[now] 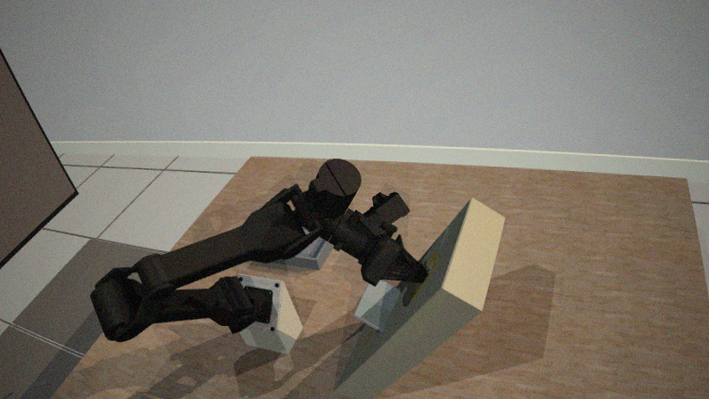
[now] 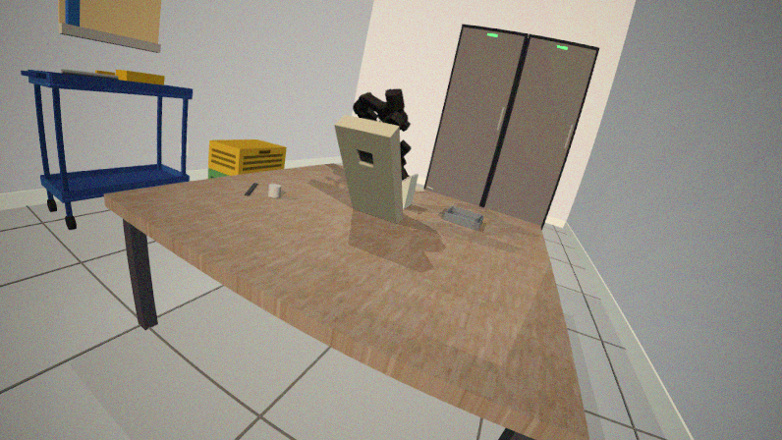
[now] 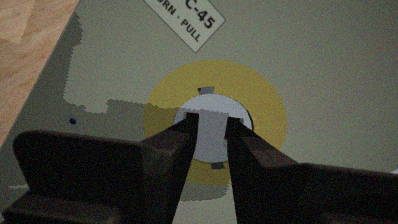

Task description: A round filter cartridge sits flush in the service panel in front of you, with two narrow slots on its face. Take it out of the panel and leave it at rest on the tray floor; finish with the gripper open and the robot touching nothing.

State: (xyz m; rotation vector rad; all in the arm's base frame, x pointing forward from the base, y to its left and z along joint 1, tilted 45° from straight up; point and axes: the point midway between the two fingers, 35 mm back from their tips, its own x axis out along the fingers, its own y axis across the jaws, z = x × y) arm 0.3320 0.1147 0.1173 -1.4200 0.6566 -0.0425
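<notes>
Right now my gripper tip is 1 cm short of the round filter cartridge and 1 cm above it. Also, from my gripper tip: tray (42 cm behind, 28 cm to the left, 24 cm below); then service panel (8 cm below, 4 cm behind).
</notes>
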